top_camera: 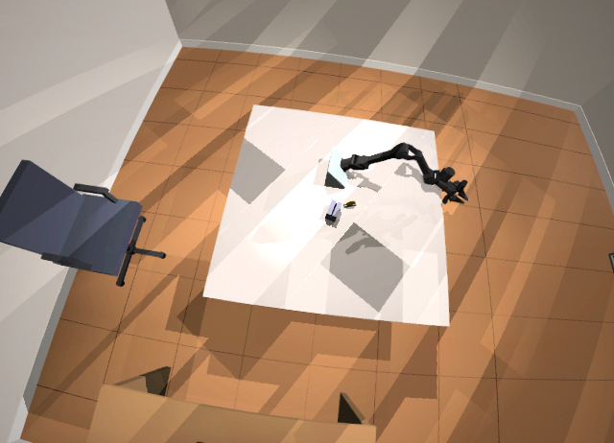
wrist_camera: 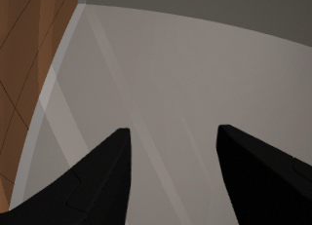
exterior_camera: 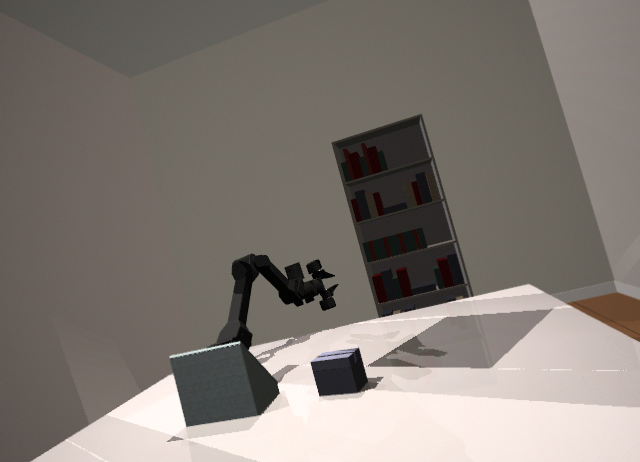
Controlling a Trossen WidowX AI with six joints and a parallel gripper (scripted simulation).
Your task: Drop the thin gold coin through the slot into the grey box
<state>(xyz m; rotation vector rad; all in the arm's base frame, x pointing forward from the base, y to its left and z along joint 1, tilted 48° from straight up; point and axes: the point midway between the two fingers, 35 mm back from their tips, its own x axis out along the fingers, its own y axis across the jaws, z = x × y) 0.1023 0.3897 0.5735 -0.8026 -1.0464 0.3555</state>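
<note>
Now: the gold coin 100 mm ahead of my gripper tip, 630 mm to the right of it and 140 mm below it.
</note>
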